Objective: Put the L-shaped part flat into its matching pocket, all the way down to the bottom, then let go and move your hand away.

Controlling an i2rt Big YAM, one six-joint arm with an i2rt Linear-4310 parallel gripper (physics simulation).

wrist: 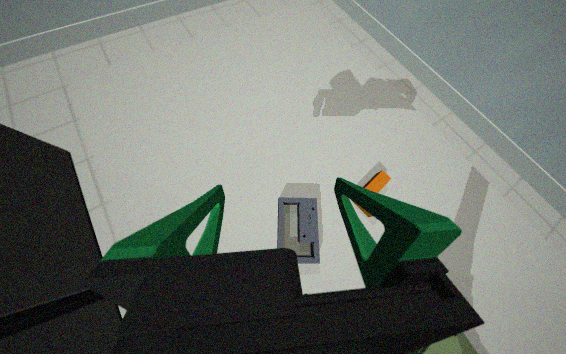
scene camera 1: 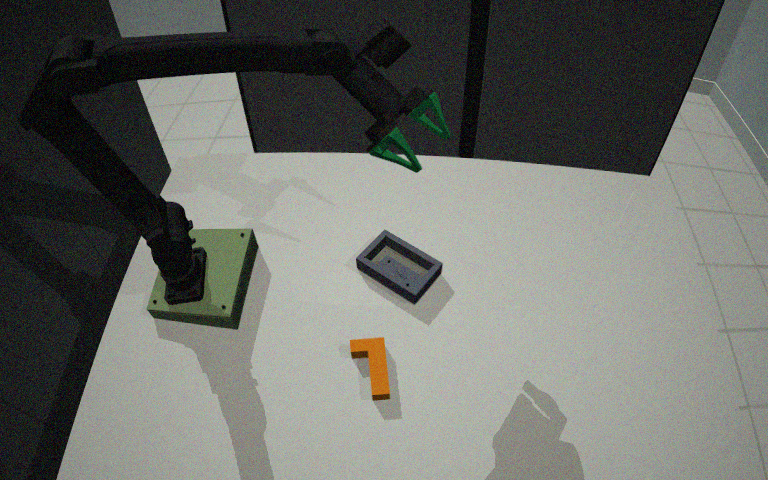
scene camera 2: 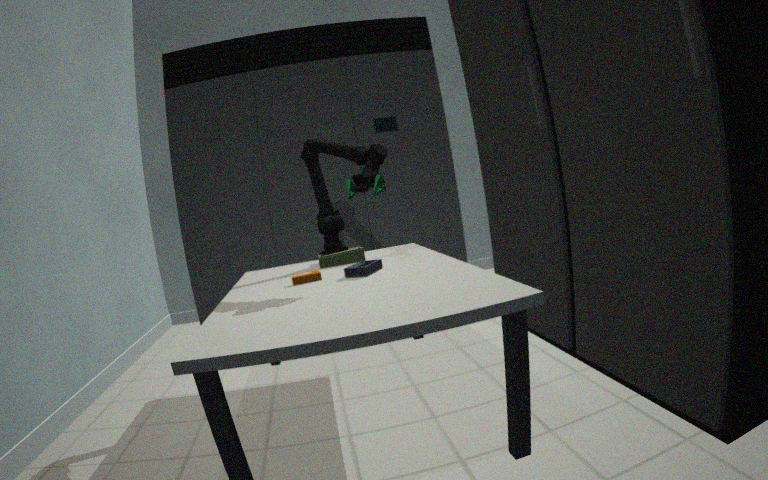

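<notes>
The orange L-shaped part lies flat on the table, outside the pocket. In the wrist view a finger hides some of it. The grey-blue block with the L-shaped pocket lies apart from it, farther back in scene camera 1. The pocket is empty where it shows; its lower end is partly hidden in the wrist view. My gripper has green fingers, wide open and empty. It is high above the table, well clear of the part and the block.
The arm stands on a green base at the left in scene camera 1. Dark cabinets stand beyond the table edge. Shadows of the arm fall across the white table.
</notes>
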